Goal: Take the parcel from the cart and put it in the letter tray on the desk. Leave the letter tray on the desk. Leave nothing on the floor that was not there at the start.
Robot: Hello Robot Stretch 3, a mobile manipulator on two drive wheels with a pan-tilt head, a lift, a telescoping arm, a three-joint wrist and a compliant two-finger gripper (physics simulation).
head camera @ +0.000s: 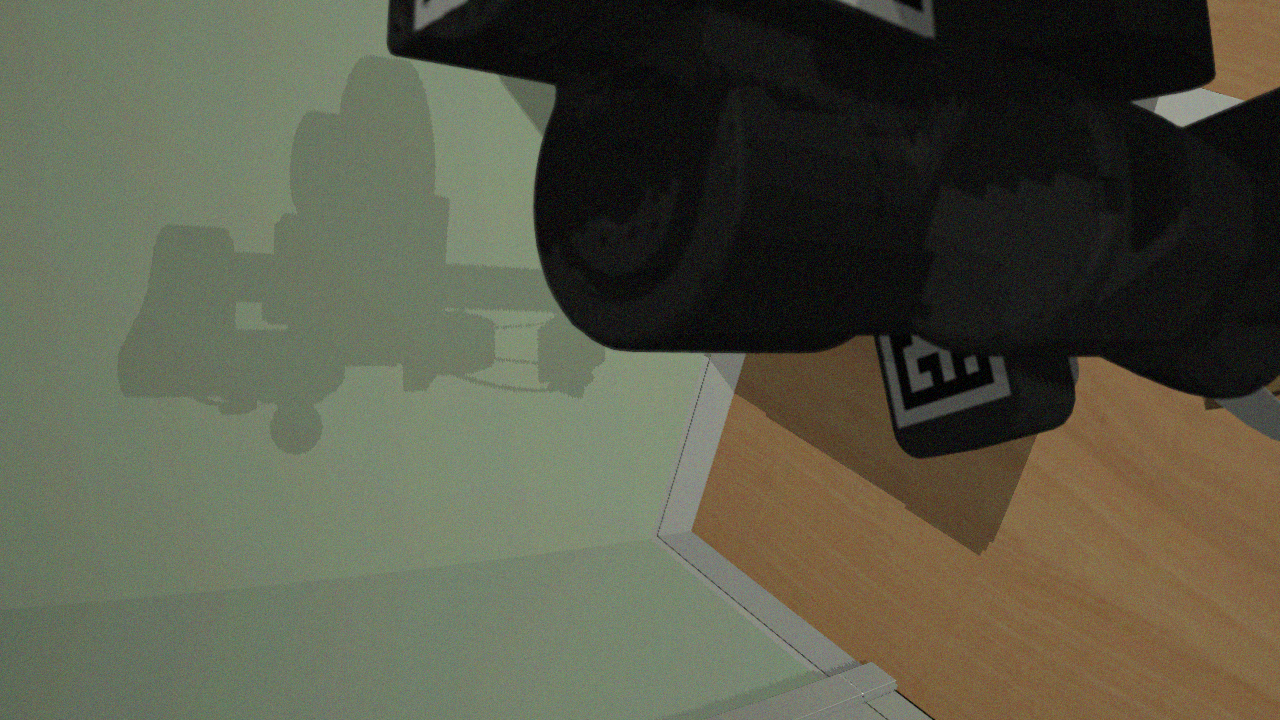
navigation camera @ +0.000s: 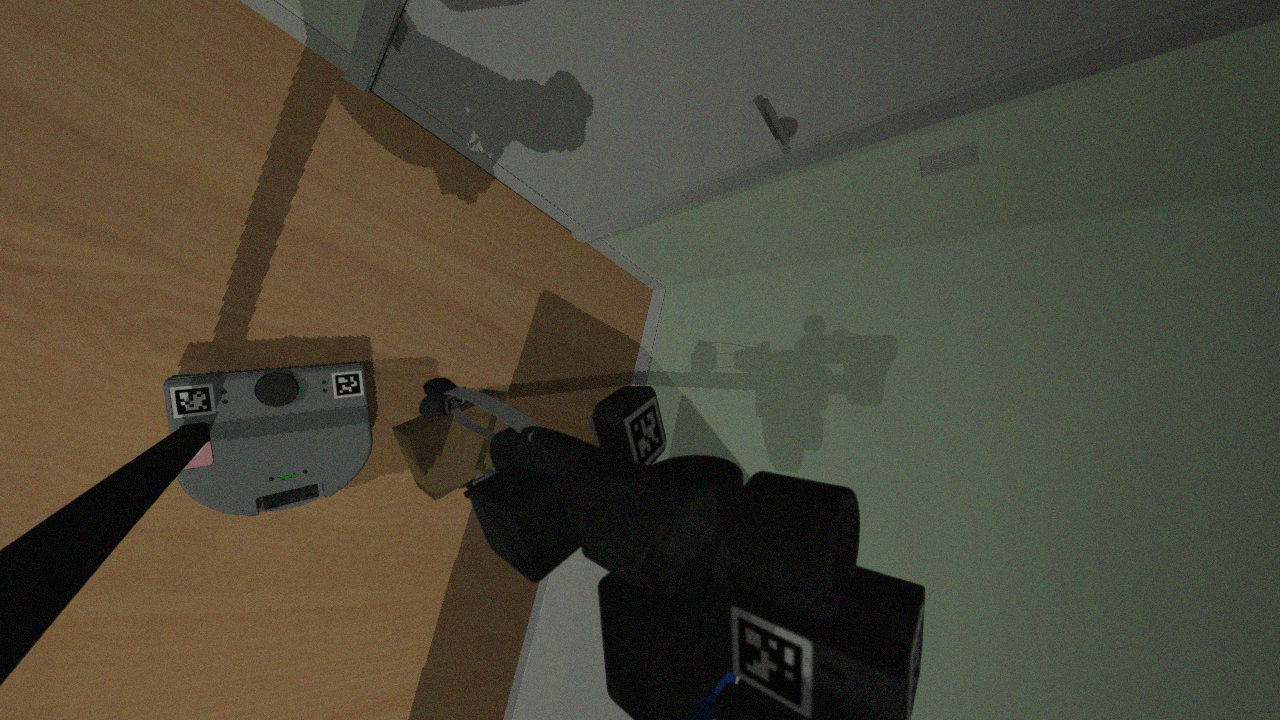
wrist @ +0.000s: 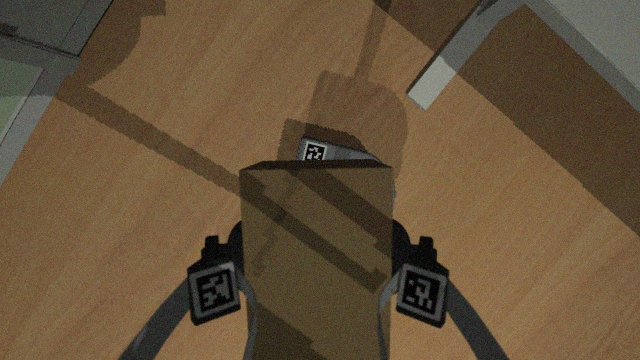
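Pixels of known places: gripper, fingertip midpoint: (navigation camera: 448, 436) (wrist: 319, 242); robot's base, link origin: (navigation camera: 277, 387).
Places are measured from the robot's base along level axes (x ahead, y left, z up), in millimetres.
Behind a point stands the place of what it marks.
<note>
My gripper (navigation camera: 458, 438) @(x -21, y -125, z 866 mm) (wrist: 319, 242) @(x -21, y -125, z 866 mm) is shut on the parcel, a brown box (navigation camera: 438, 458) @(x -26, y -98, z 920 mm) (wrist: 320, 300) @(x -23, y -119, z 919 mm), with one finger on each of its sides. The parcel is held above the wooden floor, beside my base. The light grey desk (navigation camera: 569, 617) @(x -420, y -335, z 720 mm) (wrist: 600, 35) @(x -255, y -349, z 721 mm) shows in part behind my arm in the navigation view and at the top right of the wrist view. A small blue patch shows low in the navigation view beside my wrist; I cannot tell whether it is the letter tray. In the head view my dark wrist covers much of the picture. The cart does not show.
My base (navigation camera: 277, 447) @(x -122, y 12, z 160 mm) (wrist: 345, 152) @(x -85, y -155, z 160 mm) stands on the floor left of the parcel. A desk foot (wrist: 432, 84) juts over the floor in the wrist view. A green wall (head camera: 268, 501) @(x 180, y -1402, z 845 mm) (navigation camera: 1074, 402) @(x -144, y -1259, z 1447 mm) and a grey door (navigation camera: 680, 62) @(x 647, y -658, z 796 mm) with a handle bound the floor.
</note>
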